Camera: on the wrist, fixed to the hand. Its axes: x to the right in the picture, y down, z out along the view.
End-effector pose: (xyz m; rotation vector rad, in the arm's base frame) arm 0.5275 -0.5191 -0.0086 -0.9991 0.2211 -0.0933
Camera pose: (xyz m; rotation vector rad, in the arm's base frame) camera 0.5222 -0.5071 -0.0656 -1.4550 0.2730 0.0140
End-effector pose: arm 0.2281 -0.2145 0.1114 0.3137 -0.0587 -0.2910
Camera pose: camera 0.2459 -0.1588 0.1085 -0.1508 -0.0034 -0.2414
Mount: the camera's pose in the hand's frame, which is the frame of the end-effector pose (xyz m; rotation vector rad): 0.0008 0.0546 -0.0210 -0.4657 -0.0048 0.0562
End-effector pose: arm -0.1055 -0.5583 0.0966 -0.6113 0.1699 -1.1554
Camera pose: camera -0.0703 -0.5523 0.0502 -1.0123 0.4570 -1.0642
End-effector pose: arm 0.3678 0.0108 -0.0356 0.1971 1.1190 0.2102
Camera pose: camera 0.3454 0.0647 -0.0309 -0.1858 1.0313 0.5120
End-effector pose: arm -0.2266 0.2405 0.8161 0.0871 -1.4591 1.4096
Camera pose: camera -0.2507 0.2734 0.7741 -0.2459 -1.7680 1.0803
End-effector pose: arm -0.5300 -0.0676 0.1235 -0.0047 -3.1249 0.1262
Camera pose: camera -0.5304 -0.0115 0.1400 -0.0966 -3.0762 -0.5991
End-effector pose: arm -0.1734 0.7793 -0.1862 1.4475 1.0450 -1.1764
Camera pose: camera -0.1168 0.7907 -0.1769 1.0974 1.1740 -0.8242
